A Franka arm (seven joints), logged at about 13 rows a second.
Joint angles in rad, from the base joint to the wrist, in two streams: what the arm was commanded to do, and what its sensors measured. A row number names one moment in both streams.
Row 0, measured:
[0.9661 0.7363 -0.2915 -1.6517 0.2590 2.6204 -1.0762]
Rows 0 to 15, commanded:
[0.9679 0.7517 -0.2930 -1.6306 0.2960 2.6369 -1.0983]
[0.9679 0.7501 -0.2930 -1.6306 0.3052 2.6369 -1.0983]
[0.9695 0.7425 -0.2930 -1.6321 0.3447 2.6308 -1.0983]
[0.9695 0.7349 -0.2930 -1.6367 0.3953 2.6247 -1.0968]
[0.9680 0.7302 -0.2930 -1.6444 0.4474 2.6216 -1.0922]
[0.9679 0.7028 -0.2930 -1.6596 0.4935 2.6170 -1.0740]
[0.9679 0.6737 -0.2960 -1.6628 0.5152 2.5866 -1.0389]
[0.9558 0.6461 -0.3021 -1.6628 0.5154 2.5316 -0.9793]
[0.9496 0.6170 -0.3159 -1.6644 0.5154 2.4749 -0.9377]
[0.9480 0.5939 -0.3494 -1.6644 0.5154 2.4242 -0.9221]
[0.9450 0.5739 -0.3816 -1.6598 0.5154 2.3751 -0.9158]
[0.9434 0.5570 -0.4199 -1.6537 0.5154 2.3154 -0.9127]
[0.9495 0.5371 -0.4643 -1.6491 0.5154 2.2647 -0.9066]
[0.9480 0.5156 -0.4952 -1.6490 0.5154 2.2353 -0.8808]
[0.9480 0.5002 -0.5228 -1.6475 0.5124 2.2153 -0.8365]
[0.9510 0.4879 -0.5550 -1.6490 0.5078 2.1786 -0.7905]
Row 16, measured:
[0.9411 0.5223 -0.5119 -1.6402 0.4877 2.2380 -0.8610]
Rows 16 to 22, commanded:
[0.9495 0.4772 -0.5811 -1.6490 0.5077 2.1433 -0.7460]
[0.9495 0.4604 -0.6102 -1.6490 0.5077 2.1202 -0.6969]
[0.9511 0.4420 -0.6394 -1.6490 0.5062 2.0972 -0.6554]
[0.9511 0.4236 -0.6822 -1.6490 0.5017 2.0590 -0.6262]
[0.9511 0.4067 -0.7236 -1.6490 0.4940 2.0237 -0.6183]
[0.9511 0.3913 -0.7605 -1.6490 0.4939 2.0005 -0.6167]
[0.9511 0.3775 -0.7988 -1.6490 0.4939 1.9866 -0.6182]
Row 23, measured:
[0.9409 0.4248 -0.7384 -1.6388 0.4877 2.0349 -0.6431]
